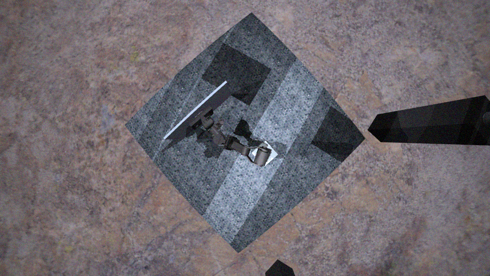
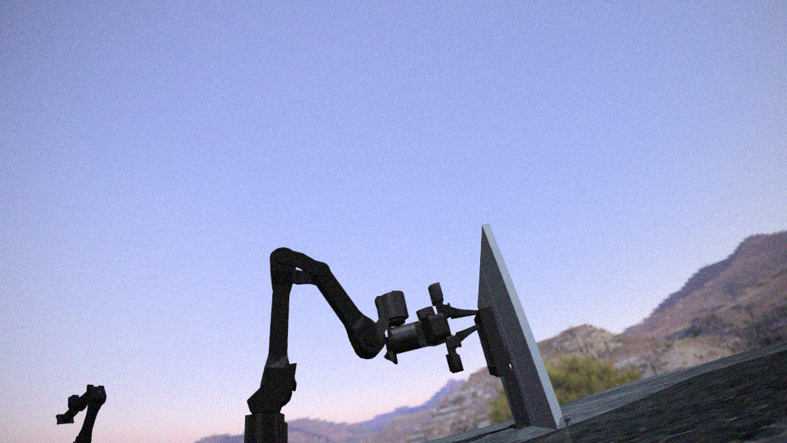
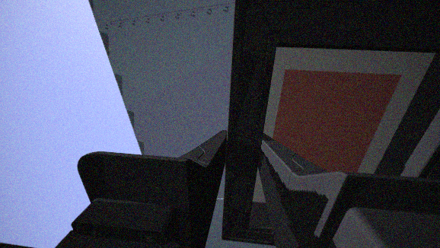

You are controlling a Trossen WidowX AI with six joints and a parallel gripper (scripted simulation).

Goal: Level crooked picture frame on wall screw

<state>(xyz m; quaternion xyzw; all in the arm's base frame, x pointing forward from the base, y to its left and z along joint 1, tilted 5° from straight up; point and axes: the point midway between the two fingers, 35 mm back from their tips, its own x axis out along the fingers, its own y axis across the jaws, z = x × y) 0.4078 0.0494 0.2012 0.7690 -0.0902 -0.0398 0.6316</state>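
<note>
Now: gripper tip 1 cm short of the picture frame, 1 cm to the right of it and 5 cm above it. The rest, counted from my gripper tip: wall panel: 1 cm ahead, 1 cm to the right, 7 cm below.
</note>
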